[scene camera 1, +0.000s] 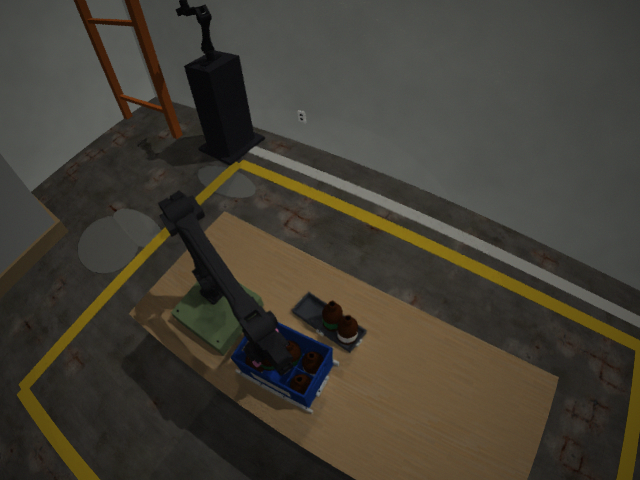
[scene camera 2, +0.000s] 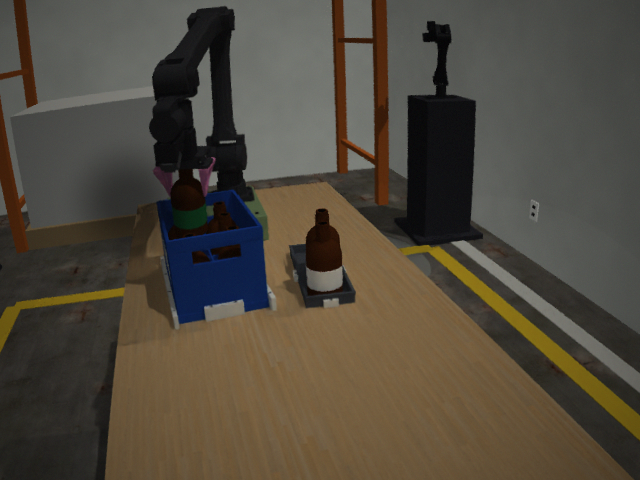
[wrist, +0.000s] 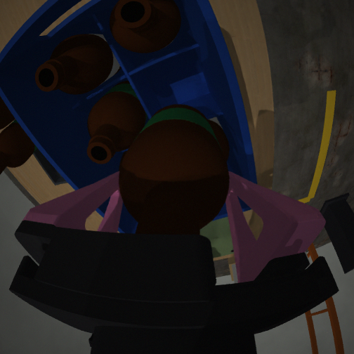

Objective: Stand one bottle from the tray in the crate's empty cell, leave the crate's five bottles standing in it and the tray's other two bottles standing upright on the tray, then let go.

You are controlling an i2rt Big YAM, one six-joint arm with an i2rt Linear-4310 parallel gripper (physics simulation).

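Places are measured from the arm's base along level axes (x up, y back, z right), in millimetres.
Pixels of known places: gripper, between the fingertips: (scene camera 2: 188,196); arm's base, origin of its link: (scene camera 1: 216,288).
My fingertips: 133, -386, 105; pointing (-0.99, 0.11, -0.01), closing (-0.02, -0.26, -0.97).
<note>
For each thing: its top centre in the pictures, then the offset to it from my fingertips, as dx, dy, dz. Level surfaces: height alone.
- brown bottle with a green label, centre of its top: (scene camera 2: 184,161) +76, -2, +1
- crate, centre of its top: (scene camera 2: 203,212) (scene camera 1: 280,353) -33, -20, -30
- green-label bottle, centre of its top: (scene camera 2: 321,210) (scene camera 1: 332,304) -48, -45, -277
- white-label bottle, centre of its top: (scene camera 2: 322,222) (scene camera 1: 348,318) -48, -120, -262
- tray, centre of its top: (scene camera 2: 319,266) (scene camera 1: 328,320) -183, -32, -269
- wooden table, height of its surface: dx -208
My gripper (scene camera 1: 266,348) (scene camera 2: 187,192) (wrist: 173,178) has pink fingers and is shut on a brown bottle with a green label (scene camera 2: 189,214) (wrist: 175,157). The bottle is upright over the crate (scene camera 1: 321,377) (scene camera 2: 217,284) (wrist: 226,75); its lower end is hidden behind the crate's near rim in scene view 2. The empty cell (wrist: 189,89) shows beside it in the wrist view, in the middle of one row. Crate bottles (scene camera 1: 311,361) (wrist: 82,65) stand around that cell; one is mostly hidden. A green-label bottle (scene camera 1: 331,313) and a white-label bottle (scene camera 1: 347,329) (scene camera 2: 324,253) stand on the tray (scene camera 1: 310,308) (scene camera 2: 315,300).
The green base plate (scene camera 1: 204,320) of my arm is close to the crate's end. White brackets (scene camera 1: 311,410) (scene camera 2: 223,310) stand at the crate's foot on the wooden table (scene camera 1: 413,382) (scene camera 2: 336,392). A second arm on a black pedestal (scene camera 1: 222,103) (scene camera 2: 440,165) is beyond the table.
</note>
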